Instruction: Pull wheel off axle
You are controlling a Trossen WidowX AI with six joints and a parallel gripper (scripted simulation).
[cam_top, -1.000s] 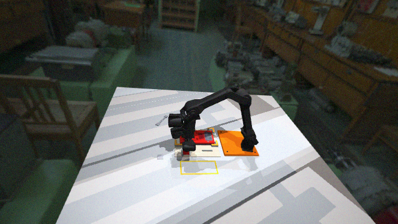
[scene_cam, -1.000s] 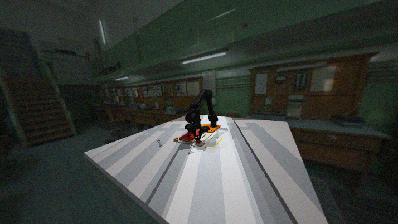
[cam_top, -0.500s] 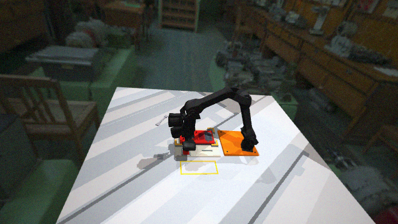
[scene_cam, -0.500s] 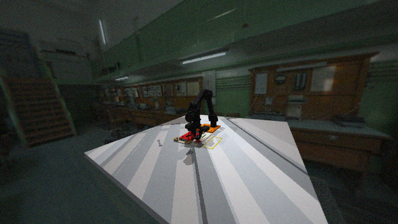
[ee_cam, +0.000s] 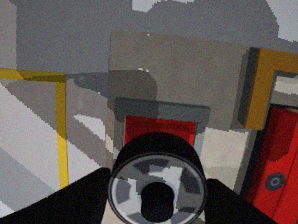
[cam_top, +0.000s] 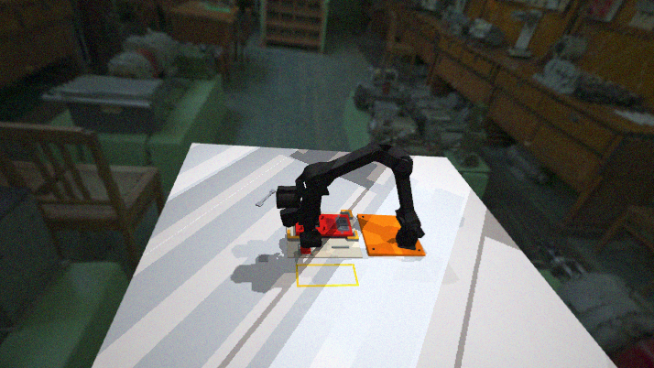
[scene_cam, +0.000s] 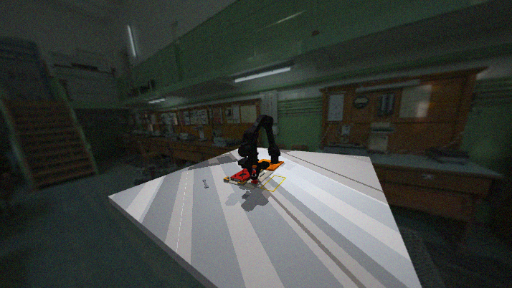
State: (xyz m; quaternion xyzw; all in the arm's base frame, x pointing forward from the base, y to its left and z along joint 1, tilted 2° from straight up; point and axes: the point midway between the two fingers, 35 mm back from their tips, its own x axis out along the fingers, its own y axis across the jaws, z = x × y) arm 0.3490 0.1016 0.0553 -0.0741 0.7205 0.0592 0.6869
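Right now my gripper tip is 13 cm short of the grey square, 6 cm to the right of it and 4 cm above it. Round my gripper tip: wheel right at my gripper tip; then grey tool 25 cm to the right, 19 cm ahead, 4 cm below.
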